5 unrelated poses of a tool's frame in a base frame.
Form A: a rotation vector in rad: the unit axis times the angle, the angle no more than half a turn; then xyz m.
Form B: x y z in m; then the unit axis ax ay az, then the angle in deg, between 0 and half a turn. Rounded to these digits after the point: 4 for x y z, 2 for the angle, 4 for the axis.
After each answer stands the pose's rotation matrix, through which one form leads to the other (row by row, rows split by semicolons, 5 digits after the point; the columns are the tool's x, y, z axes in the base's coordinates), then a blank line. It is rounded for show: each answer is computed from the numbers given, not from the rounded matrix.
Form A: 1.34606, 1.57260, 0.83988, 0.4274, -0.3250, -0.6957
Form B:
0.4274, -0.3250, -0.6957, 0.6026, 0.7040, 0.3760, 127.99
-0.02900 0.38900 0.92078; 0.98159 0.18506 -0.04727; -0.18879 0.90246 -0.38721

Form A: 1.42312, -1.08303, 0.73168, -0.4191, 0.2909, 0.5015
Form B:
-0.4191, 0.2909, 0.5015, 0.7365, -0.5605, 0.3787, 110.71
0.38064 -0.91300 -0.14677; -0.20460 0.07163 -0.97622; 0.90180 0.40162 -0.15954

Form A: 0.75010, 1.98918, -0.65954, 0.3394, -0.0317, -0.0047
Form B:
0.3394, -0.0317, -0.0047, 0.3370, 0.8937, -0.2963, 127.53
-0.42647 0.71960 0.54800; 0.24966 0.67597 -0.69336; -0.86937 -0.15888 -0.46793

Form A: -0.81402, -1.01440, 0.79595, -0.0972, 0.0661, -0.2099
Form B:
-0.0972, 0.0661, -0.2099, -0.5338, -0.6652, 0.5220, 87.37
0.31782 -0.18261 -0.93040; 0.86026 0.46815 0.20197; 0.39869 -0.86457 0.30588

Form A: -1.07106, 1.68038, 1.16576, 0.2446, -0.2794, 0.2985
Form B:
0.2446, -0.2794, 0.2985, -0.4639, 0.7279, 0.5050, 132.28
-0.31267 -0.93846 0.14670; -0.19121 0.21347 0.95805; -0.93041 0.27151 -0.24620

